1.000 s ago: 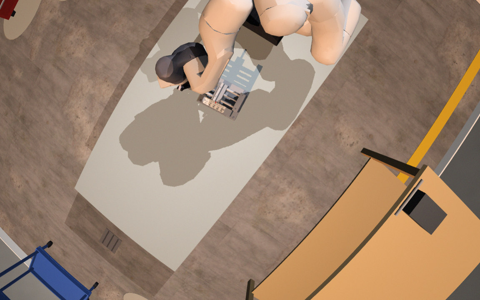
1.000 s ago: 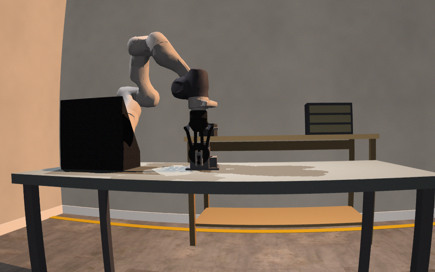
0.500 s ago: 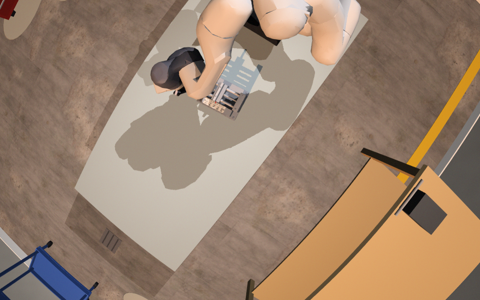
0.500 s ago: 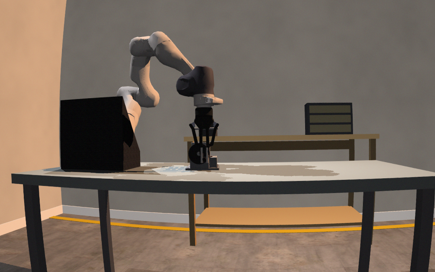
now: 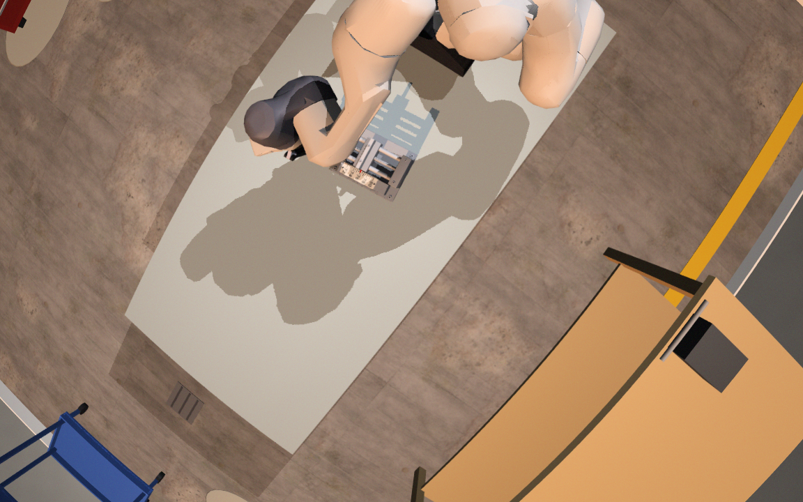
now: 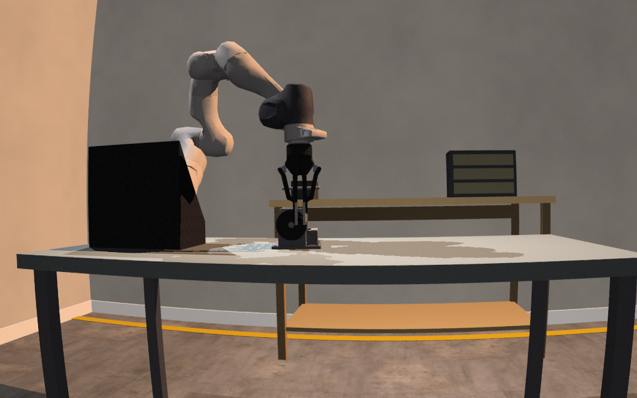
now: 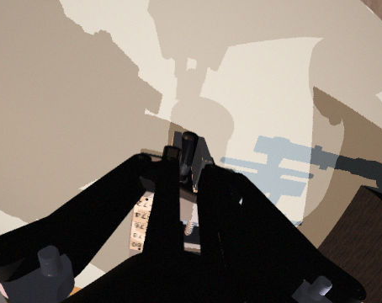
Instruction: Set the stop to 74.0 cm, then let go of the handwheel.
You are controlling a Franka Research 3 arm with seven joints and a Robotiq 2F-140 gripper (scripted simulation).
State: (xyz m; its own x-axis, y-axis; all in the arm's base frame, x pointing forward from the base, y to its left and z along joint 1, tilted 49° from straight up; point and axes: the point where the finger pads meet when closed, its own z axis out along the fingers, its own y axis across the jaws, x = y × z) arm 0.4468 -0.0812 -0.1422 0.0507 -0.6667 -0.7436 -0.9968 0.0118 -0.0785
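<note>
My hand is 1 cm past the black handwheel, 2 cm to the right of it and 2 cm above it.
</note>
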